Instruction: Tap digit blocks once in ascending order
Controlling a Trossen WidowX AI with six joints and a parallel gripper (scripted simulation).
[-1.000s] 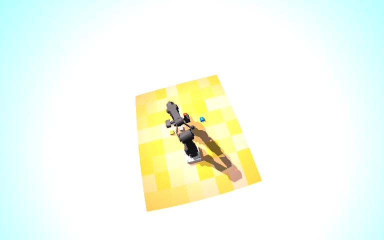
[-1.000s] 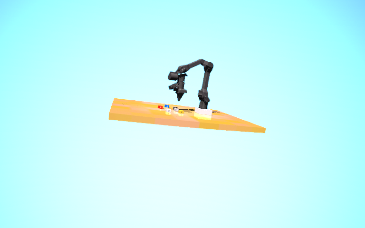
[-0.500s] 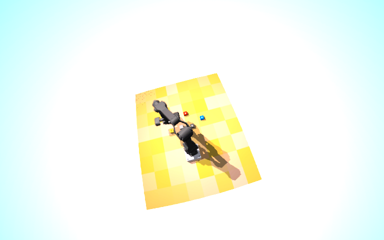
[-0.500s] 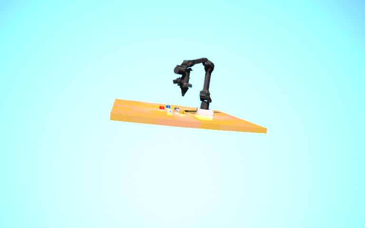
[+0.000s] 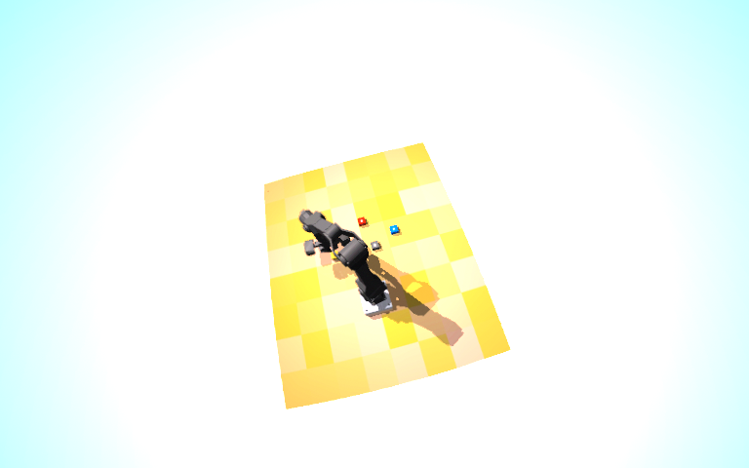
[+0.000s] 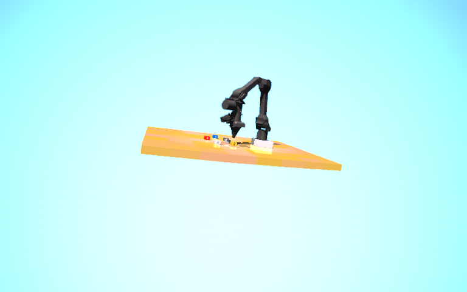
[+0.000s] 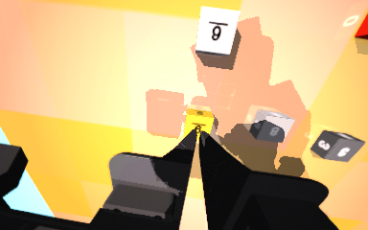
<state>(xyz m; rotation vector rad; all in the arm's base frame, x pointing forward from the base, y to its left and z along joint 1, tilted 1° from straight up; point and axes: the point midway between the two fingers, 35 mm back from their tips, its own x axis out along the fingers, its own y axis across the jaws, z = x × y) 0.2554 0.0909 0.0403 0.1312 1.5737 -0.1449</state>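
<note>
My gripper tip is 1 cm past the yellow block and 3 cm above it. Also, from my gripper tip: red block 9 cm ahead, 17 cm to the right, 3 cm below; blue block 1 cm behind, 29 cm to the right, 3 cm below.
</note>
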